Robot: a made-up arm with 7 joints. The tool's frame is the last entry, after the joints. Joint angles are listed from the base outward. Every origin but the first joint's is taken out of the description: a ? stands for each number. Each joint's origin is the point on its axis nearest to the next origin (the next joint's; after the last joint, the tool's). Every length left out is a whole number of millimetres.
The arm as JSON. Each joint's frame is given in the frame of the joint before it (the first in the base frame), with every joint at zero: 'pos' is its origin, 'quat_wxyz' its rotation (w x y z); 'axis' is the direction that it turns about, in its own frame. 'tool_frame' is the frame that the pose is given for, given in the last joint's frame.
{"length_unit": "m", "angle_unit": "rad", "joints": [
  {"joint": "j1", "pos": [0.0, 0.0, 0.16], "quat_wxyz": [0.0, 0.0, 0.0, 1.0], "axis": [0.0, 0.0, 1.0]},
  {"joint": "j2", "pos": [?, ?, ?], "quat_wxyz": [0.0, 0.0, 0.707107, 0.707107], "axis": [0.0, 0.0, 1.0]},
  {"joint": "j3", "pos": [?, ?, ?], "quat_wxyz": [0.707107, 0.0, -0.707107, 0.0], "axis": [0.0, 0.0, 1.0]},
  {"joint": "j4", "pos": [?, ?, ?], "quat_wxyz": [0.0, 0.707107, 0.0, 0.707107], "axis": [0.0, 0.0, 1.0]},
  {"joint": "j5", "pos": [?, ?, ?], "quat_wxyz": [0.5, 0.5, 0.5, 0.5], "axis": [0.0, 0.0, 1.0]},
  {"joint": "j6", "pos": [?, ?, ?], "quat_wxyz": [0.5, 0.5, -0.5, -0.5], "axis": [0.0, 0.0, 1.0]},
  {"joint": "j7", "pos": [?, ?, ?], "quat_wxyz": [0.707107, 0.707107, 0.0, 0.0], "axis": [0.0, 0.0, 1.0]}
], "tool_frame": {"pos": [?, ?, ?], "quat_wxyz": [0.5, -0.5, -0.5, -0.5]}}
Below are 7 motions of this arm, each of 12 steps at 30 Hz.
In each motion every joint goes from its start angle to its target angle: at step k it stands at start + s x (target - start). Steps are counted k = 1, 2, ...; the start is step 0. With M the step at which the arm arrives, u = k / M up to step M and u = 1 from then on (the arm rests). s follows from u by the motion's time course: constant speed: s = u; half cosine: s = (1 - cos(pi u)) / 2; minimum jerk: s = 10 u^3 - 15 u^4 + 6 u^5.
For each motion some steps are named. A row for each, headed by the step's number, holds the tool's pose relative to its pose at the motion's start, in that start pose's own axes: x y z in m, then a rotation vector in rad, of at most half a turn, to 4 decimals.
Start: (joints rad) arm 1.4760 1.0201 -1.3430 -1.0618 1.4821 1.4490 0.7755
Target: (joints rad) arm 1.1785 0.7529 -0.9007 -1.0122 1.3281 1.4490 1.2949
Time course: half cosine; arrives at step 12
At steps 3, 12:
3: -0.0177 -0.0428 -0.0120 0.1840 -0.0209 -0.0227
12: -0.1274 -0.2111 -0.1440 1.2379 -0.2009 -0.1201

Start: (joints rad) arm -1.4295 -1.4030 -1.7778 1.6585 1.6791 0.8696 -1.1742
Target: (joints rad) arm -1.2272 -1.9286 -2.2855 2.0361 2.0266 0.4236 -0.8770
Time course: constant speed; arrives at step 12
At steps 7, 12:
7: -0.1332 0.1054 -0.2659 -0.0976 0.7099 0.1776
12: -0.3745 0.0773 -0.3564 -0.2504 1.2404 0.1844

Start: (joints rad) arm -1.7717 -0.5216 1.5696 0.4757 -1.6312 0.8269 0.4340
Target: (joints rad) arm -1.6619 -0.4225 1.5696 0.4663 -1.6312 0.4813 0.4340
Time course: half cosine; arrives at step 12
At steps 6, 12:
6: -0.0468 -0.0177 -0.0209 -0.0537 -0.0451 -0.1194
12: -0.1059 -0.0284 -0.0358 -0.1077 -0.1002 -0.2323

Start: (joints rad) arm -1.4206 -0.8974 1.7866 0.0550 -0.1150 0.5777 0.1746
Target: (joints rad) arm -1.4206 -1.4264 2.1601 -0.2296 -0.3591 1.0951 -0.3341
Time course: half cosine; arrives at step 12
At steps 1, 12:
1: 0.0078 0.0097 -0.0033 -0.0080 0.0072 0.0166
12: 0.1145 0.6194 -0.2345 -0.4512 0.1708 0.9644

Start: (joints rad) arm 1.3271 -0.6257 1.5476 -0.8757 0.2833 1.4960 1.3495
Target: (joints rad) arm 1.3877 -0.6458 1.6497 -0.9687 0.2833 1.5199 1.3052
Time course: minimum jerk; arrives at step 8
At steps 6, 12:
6: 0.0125 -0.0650 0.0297 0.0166 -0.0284 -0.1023
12: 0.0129 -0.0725 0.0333 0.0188 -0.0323 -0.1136

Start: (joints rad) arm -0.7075 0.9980 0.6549 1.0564 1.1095 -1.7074 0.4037
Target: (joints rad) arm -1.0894 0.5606 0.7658 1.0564 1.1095 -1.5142 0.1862
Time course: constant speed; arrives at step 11
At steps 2, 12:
2: -0.0119 0.1072 -0.0238 -0.0080 0.0375 0.1433
12: -0.2611 0.5601 -0.0970 -0.0969 0.1218 0.8100

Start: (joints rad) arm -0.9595 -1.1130 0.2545 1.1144 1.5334 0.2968 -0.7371
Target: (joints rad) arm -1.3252 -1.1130 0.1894 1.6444 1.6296 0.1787 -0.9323
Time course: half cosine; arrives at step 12
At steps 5, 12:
5: -0.0459 0.0039 -0.1665 -0.0676 0.2729 -0.0528
12: -0.2058 0.0198 -0.3933 -0.2551 0.7523 -0.0631

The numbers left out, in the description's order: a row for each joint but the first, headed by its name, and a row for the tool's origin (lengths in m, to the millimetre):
j2: -0.01 -0.11 0.0
j3: -0.1 0.21 0.0
j4: 0.2 -0.01 0.0
j5: -0.1 -0.37 0.0
j6: -0.14 -0.24 0.0
j7: -0.09 -0.52 0.0
tool: -0.09 0.1 0.0

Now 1 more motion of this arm.
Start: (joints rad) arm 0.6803 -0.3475 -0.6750 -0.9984 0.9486 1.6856 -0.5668
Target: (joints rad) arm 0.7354 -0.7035 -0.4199 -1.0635 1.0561 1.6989 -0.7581
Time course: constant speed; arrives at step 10
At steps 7, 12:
7: -0.0046 0.0067 -0.0871 0.2108 -0.0325 0.1159
12: -0.0050 0.0255 -0.1165 0.2994 -0.0556 0.1782

